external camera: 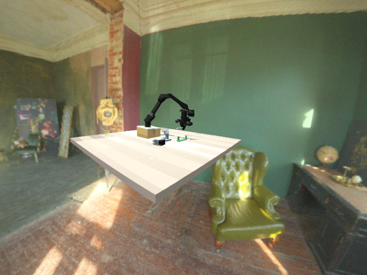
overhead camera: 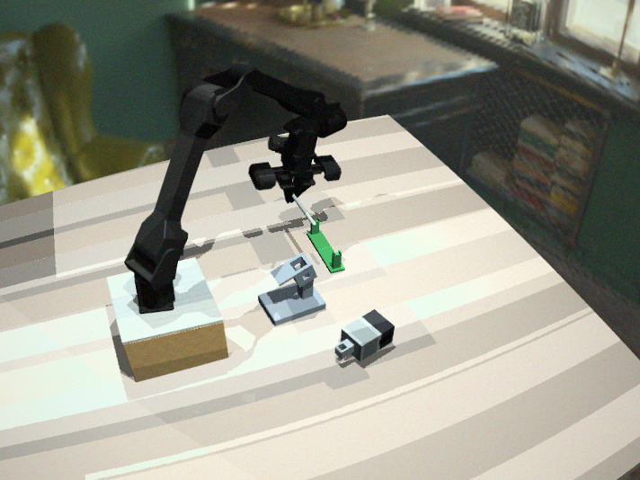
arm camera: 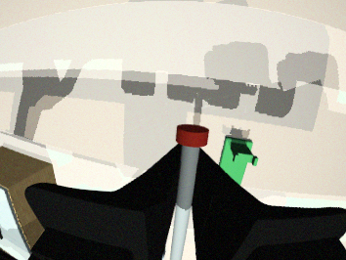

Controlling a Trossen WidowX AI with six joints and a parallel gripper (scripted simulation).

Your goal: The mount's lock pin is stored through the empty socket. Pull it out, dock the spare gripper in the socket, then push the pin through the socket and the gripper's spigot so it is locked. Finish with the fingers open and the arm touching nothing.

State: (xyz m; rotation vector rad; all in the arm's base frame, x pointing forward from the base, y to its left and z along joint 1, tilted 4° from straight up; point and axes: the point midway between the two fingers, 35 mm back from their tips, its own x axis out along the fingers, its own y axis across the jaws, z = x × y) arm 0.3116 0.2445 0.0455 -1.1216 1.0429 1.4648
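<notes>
Right now the green rack is 60 mm ahead of my gripper tip, 70 mm to the right of it and 70 mm below it. From my gripper tip the other things lie so: spare gripper 50 mm ahead, 360 mm to the right, 70 mm below; grey mount 40 mm behind, 210 mm to the right, 40 mm below.
</notes>
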